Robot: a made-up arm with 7 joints.
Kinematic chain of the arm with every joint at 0, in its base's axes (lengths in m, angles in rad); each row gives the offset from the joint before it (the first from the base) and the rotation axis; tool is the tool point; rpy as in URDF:
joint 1: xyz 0 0 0.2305 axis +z
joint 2: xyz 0 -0.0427 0.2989 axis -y
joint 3: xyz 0 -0.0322 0.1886 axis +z
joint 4: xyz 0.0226 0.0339 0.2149 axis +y
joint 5: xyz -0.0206 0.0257 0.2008 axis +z
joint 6: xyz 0 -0.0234 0.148 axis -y
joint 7: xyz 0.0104 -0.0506 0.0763 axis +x
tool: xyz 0 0 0 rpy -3.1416 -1.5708 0
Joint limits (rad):
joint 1: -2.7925..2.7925
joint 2: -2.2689..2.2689
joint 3: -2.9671..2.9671
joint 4: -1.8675..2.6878
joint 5: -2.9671..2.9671
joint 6: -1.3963..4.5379
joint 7: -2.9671..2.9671
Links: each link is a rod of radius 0.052 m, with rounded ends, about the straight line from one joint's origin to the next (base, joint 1, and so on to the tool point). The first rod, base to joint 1, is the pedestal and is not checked.
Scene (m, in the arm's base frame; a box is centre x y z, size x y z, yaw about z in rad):
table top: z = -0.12
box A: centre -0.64 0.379 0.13 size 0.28 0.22 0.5 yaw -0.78
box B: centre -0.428 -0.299 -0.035 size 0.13 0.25 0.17 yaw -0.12
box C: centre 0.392 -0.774 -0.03 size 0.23 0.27 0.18 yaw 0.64
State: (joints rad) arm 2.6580 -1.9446 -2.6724 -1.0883 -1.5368 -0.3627 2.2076
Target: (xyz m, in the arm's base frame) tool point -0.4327 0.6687 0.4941
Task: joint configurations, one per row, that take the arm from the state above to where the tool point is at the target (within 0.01 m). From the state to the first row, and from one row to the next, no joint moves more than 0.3 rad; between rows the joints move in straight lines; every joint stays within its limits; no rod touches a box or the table.
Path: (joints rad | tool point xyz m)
1: 2.5548 -2.1068 -2.8198 -1.2884 -1.2770 -0.0823 2.2696 | -0.1644 0.0694 -0.0339
2: 2.4517 -2.2689 -2.9671 -1.4885 -1.0172 0.1981 2.3316 | 0.0113 0.0274 -0.0089
3: 2.3874 -2.0409 -2.9307 -1.2000 -1.1513 0.0894 2.3006 | -0.1664 0.1778 -0.0451
4: 2.3232 -1.8128 -2.8943 -0.9115 -1.2855 -0.0193 2.2696 | -0.3263 0.3654 0.0348
5: 2.2589 -1.5848 -2.8579 -0.6230 -1.4197 -0.1279 2.2386 | -0.4235 0.5451 0.2256
6: 2.1946 -1.3567 -2.8215 -0.3344 -1.5539 -0.2366 2.2076 | -0.4327 0.6687 0.4941

